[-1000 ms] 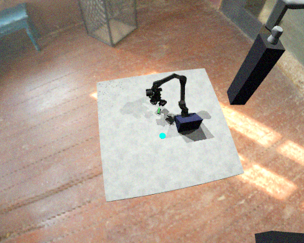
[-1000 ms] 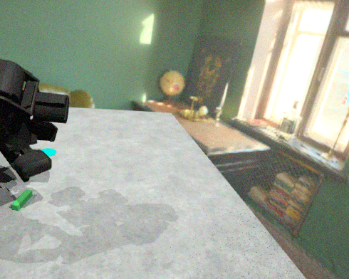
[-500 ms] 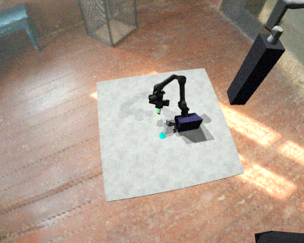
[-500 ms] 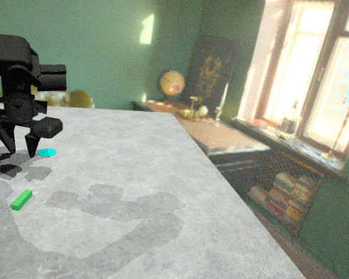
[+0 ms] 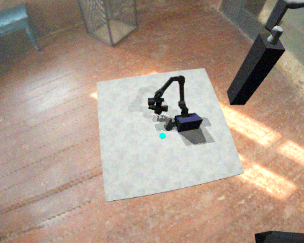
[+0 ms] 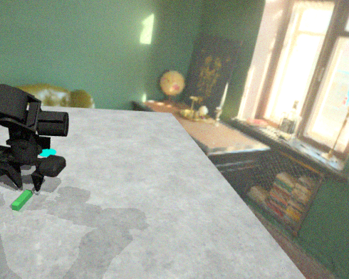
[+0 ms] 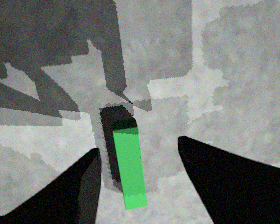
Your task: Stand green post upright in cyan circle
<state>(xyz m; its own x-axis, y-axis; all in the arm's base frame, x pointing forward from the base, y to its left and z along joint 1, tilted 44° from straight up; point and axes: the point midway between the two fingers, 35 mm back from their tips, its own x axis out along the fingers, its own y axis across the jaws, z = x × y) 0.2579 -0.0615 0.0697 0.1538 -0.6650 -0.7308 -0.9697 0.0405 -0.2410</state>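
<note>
Right now the green post is 1 cm behind my gripper tip, 2 cm to the right of it and 2 cm below it. From my gripper tip the other things lie so: cyan circle: 3 cm behind, 25 cm to the left, 3 cm below.
</note>
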